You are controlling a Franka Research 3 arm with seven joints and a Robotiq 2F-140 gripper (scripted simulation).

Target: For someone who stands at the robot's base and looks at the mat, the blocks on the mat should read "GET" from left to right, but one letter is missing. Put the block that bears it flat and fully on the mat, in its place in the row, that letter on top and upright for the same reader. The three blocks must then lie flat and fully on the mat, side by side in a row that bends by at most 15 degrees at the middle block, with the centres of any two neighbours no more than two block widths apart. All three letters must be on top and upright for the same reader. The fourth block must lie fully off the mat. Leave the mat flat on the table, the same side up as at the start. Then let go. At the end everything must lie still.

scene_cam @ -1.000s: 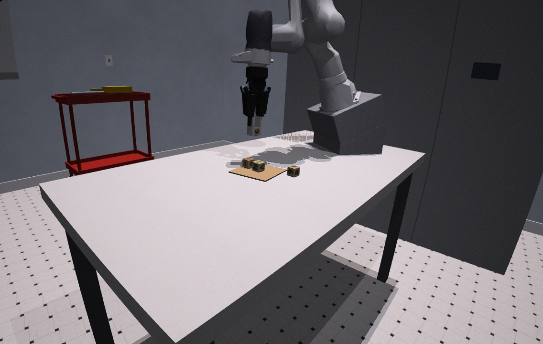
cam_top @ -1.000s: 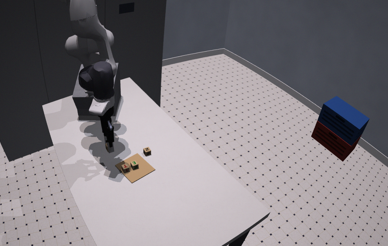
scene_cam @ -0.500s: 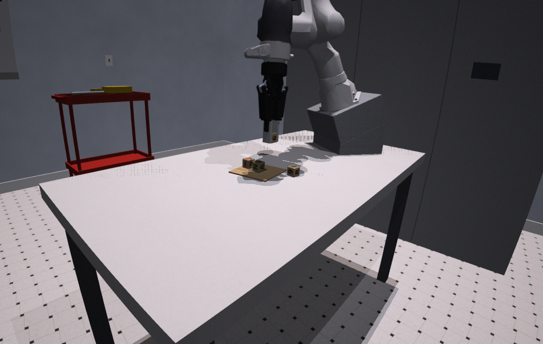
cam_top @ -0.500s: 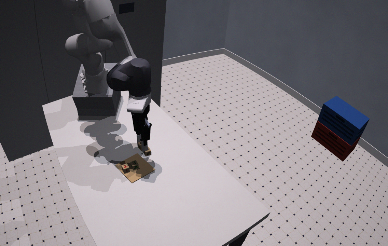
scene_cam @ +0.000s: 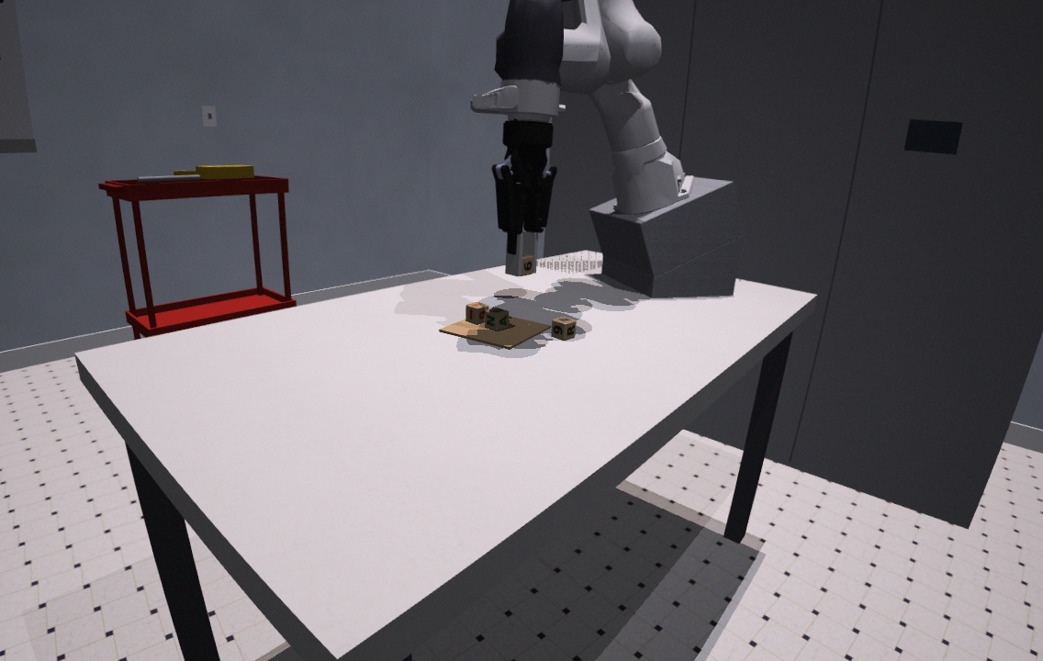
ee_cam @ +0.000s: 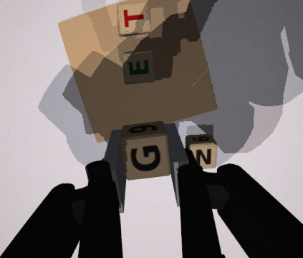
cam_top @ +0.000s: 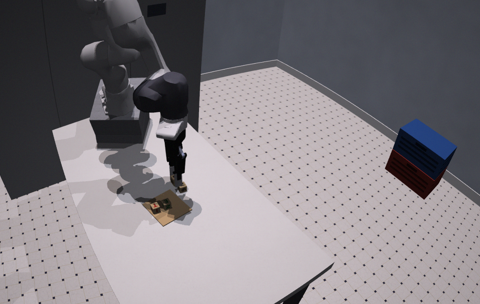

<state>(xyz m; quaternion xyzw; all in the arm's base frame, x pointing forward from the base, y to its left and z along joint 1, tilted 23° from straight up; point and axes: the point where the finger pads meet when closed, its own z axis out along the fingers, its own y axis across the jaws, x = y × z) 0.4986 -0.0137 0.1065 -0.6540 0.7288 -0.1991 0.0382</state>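
Right now my hand is 1 cm past the E block, 5 cm to the left of it and 12 cm above it. The rest, counted from my hand: G block (2 cm below); then N block (5 cm behind, 6 cm to the left, 13 cm below); then mat (1 cm behind, 5 cm to the right, 14 cm below).
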